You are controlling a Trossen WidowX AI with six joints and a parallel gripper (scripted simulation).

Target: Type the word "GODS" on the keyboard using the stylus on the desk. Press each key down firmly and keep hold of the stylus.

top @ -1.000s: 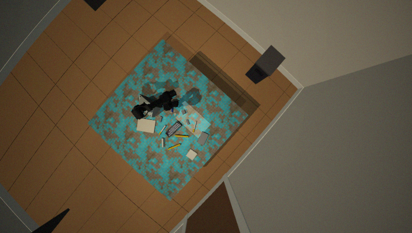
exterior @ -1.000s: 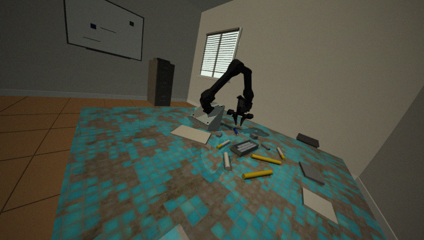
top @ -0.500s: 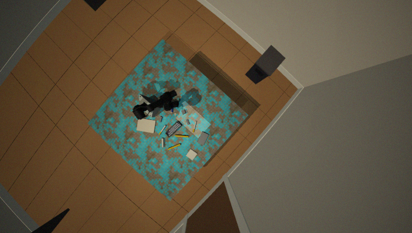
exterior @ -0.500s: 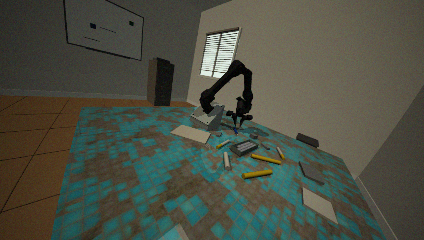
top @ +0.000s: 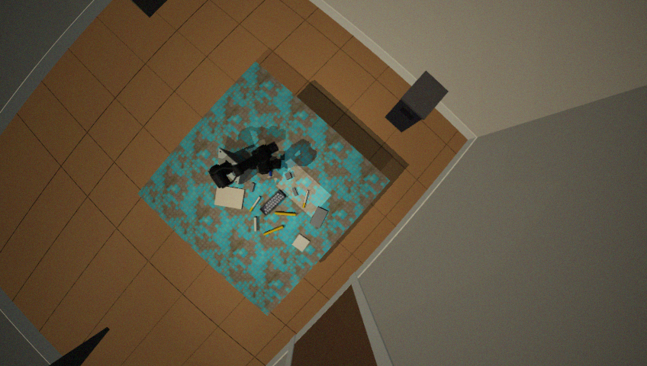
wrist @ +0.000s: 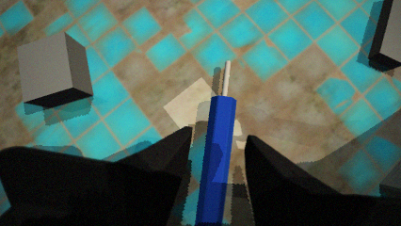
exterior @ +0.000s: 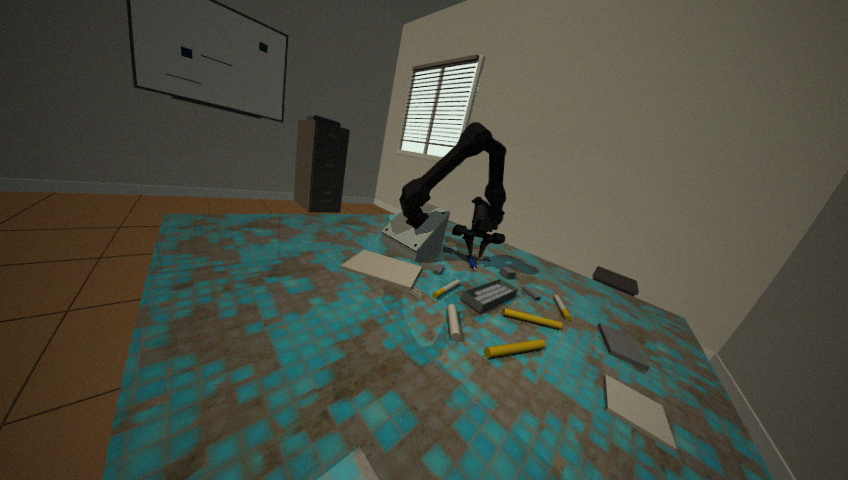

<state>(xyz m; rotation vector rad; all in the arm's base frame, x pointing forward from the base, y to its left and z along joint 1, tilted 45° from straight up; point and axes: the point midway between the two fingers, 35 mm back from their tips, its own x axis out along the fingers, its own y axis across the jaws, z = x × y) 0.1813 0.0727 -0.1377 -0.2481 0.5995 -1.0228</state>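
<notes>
Right now my gripper tip is 30 mm above the blue stylus, 10 mm to the left of it and 10 mm short of it. The rest, counted from my gripper tip: flat pale pad: 330 mm to the right, 100 mm behind, 30 mm below; grey cube: 110 mm ahead, 60 mm to the left, 20 mm below; white stylus tip: 40 mm to the right, 30 mm below, 30 mm ahead.
</notes>
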